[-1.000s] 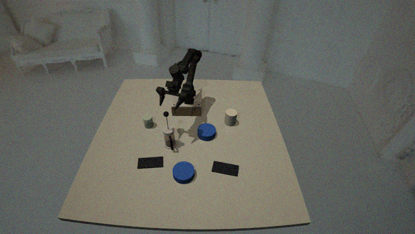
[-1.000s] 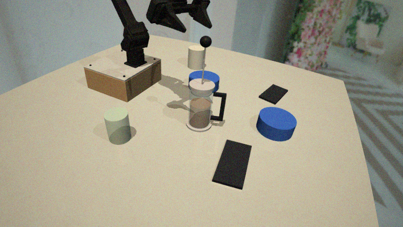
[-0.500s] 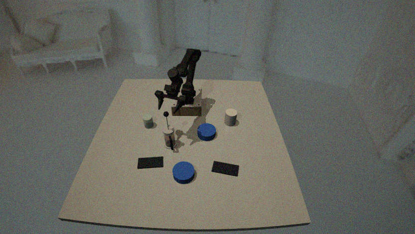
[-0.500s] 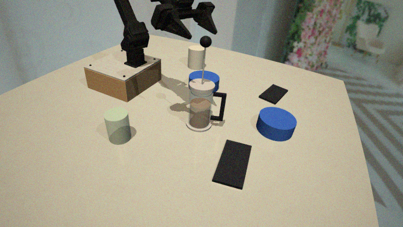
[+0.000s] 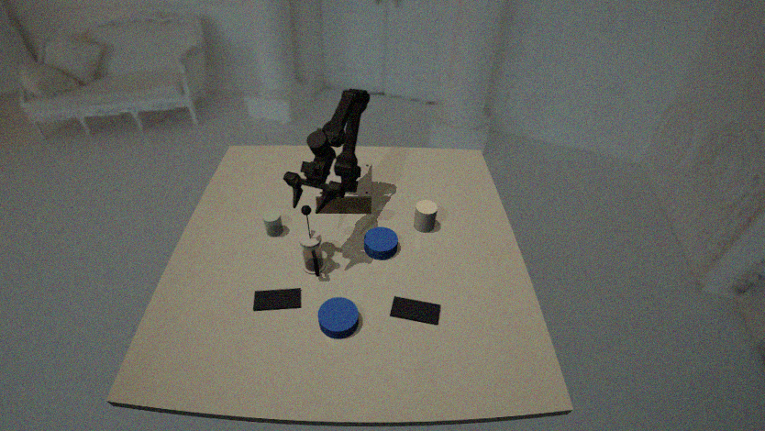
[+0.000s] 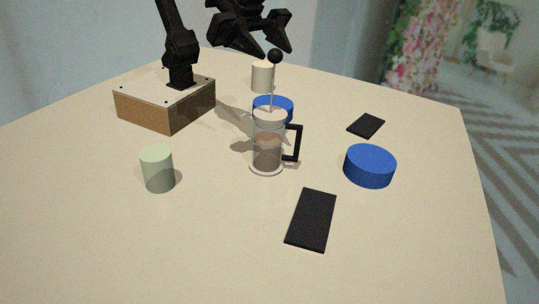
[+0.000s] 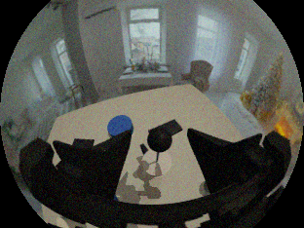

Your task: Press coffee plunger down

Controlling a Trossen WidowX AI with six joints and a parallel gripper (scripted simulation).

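The coffee press lies 10 mm ahead of my gripper tip, 10 mm to the left of it and 130 mm below it. Round my gripper tip: pale green cylinder (150 mm behind, 180 mm to the right, 220 mm below).
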